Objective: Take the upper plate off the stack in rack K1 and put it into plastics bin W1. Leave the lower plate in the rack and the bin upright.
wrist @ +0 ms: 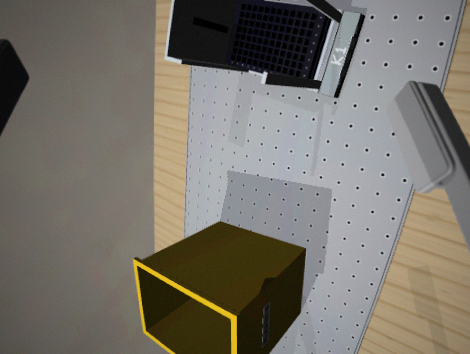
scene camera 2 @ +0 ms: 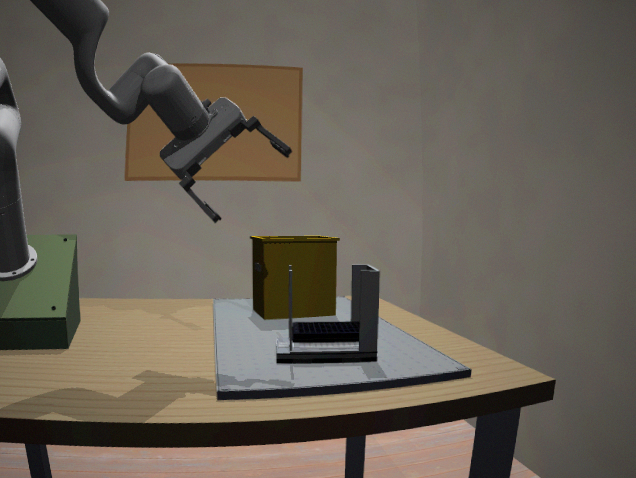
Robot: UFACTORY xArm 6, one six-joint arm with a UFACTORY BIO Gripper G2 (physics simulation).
Scene:
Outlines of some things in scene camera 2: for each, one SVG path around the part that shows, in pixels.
The gripper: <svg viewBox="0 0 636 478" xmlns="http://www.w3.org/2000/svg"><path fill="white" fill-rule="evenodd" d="M225 97L219 98L208 107L209 122L199 135L189 140L179 140L175 137L160 151L161 159L179 179L182 179L179 184L214 223L221 220L221 217L206 201L203 203L190 187L196 183L192 177L201 169L200 165L232 136L236 138L245 129L252 132L256 128L286 158L292 153L291 148L266 130L255 116L252 116L247 121L240 108Z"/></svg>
A black plate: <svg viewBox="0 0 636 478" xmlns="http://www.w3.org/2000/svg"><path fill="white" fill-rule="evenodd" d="M360 321L293 322L292 341L293 343L359 342Z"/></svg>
A yellow plastics bin W1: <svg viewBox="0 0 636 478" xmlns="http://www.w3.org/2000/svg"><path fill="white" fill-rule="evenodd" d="M250 236L250 239L252 239L253 310L264 320L289 319L289 265L291 265L292 318L336 315L337 241L340 241L340 238L326 236Z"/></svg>

